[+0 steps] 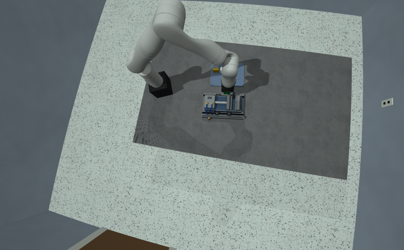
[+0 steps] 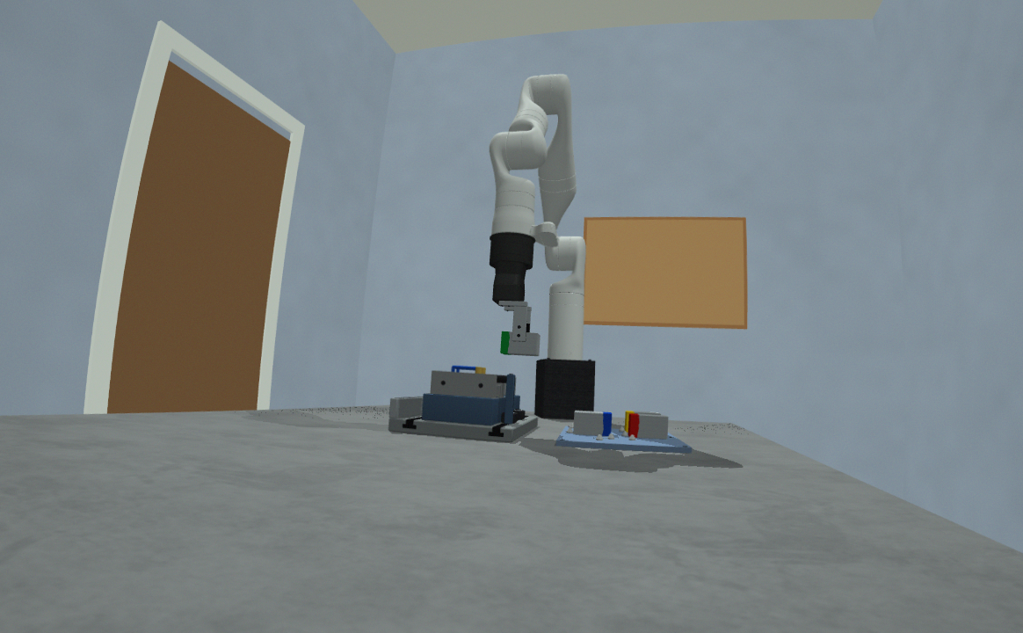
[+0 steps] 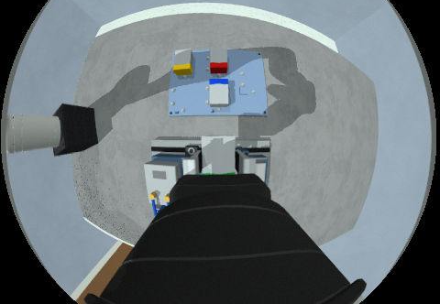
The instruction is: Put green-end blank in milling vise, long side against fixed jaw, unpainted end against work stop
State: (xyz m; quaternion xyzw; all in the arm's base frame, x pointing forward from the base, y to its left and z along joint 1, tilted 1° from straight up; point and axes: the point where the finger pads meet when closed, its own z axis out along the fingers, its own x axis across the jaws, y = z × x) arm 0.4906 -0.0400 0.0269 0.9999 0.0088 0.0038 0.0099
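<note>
Now: the fixed jaw 80 mm ahead of my hand, 70 mm to the right of it and 90 mm below it. The rest, counted from my hand: green-ended blank 20 mm below; milling vise 20 mm behind, 70 mm to the right, 130 mm below; work stop rod 50 mm ahead, 30 mm to the right, 80 mm below.
</note>
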